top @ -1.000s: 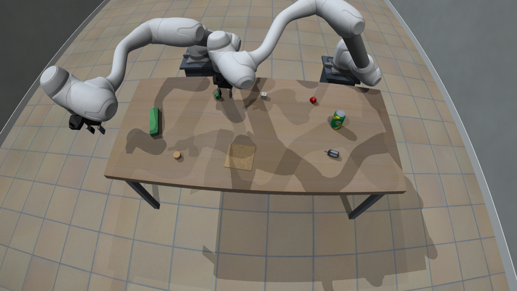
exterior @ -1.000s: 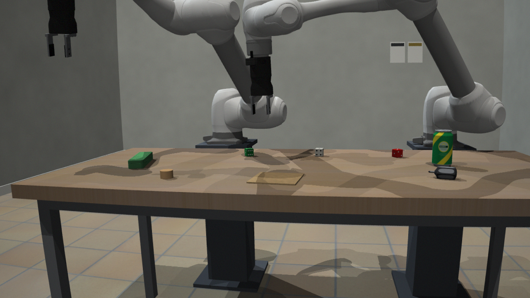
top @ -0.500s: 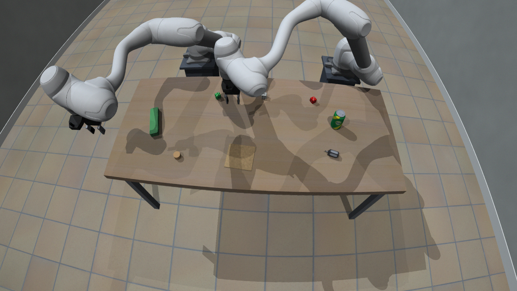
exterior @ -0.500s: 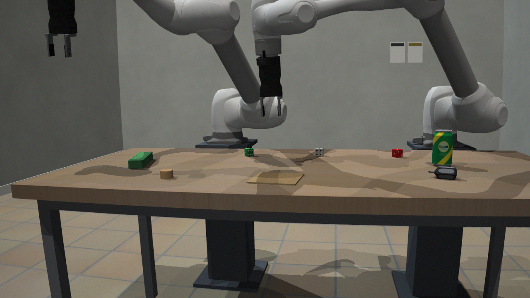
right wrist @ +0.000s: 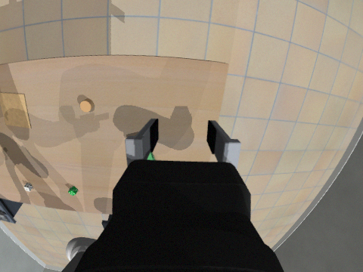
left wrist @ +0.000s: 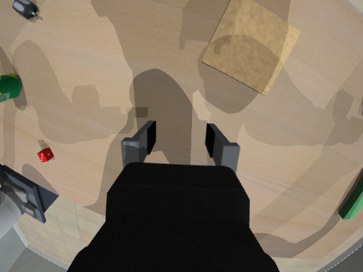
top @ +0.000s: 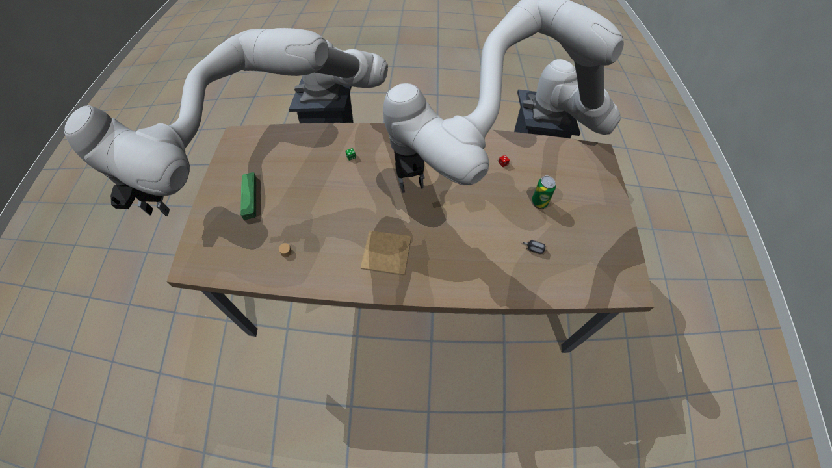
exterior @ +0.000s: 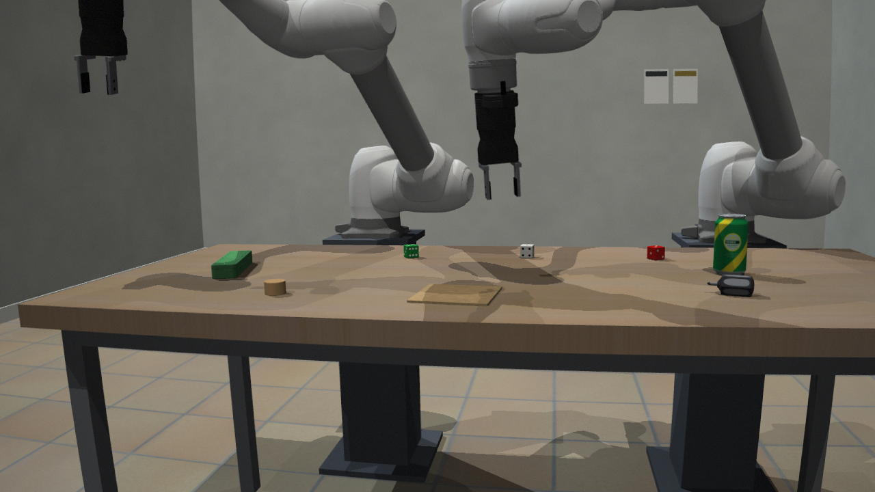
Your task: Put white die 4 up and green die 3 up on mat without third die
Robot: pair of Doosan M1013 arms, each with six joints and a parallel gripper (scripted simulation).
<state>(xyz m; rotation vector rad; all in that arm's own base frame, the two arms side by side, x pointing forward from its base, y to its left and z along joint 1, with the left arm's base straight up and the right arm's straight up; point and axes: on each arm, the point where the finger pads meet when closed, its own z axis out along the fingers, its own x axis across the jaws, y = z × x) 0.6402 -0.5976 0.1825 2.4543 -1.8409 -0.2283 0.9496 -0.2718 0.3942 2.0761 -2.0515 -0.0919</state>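
Right now the dark grey object is 70 mm ahead of my left hand, 420 mm to the left of it and 170 mm below it. From my left hand the other things lie so: tan mat: 140 mm ahead, 70 mm to the right, 180 mm below; green die: 260 mm behind, 260 mm to the right, 170 mm below; white die: 290 mm behind, 20 mm to the left, 170 mm below.
My right hand is 560 mm past the green die, 410 mm to the right of it and 380 mm above it. Round my right hand: tan mat: 160 mm behind, 600 mm to the left, 390 mm below; then wooden disc: 120 mm behind, 270 mm to the left, 380 mm below; then green box: 330 mm behind, 50 mm to the left, 380 mm below.
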